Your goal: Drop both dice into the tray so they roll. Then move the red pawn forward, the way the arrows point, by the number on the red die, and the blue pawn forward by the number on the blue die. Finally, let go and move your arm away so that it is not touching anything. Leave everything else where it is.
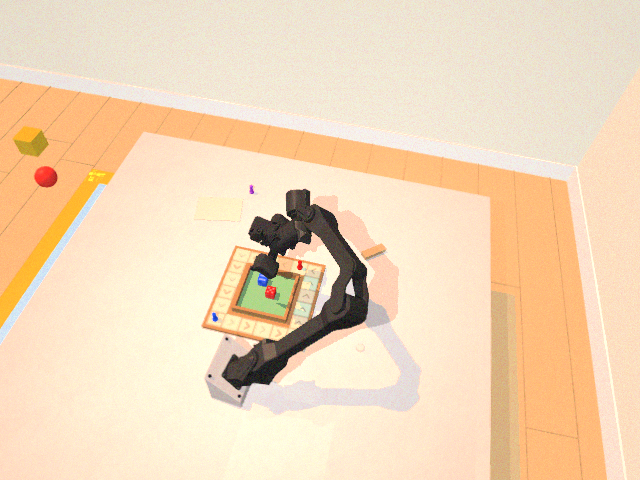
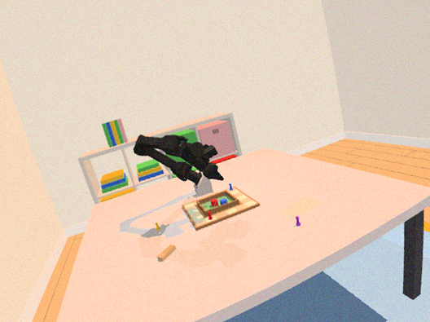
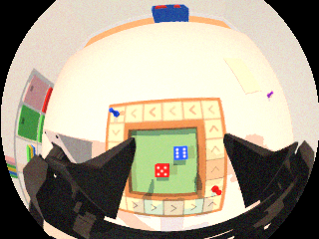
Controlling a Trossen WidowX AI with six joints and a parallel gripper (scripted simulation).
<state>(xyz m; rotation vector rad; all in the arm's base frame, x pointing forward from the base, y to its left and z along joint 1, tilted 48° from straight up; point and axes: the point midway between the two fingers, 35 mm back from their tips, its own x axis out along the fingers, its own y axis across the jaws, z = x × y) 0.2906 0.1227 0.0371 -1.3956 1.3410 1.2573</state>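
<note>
Right now my gripper tip is 11 cm above the red pawn, 10 cm short of it and 9 cm to the left of it. From my gripper tip the other things lie so: yellow pawn: 32 cm to the right, 13 cm below, 2 cm ahead; green tray: 14 cm below, 4 cm to the right, 3 cm behind; blue pawn: 16 cm behind, 11 cm below, 6 cm to the left.
</note>
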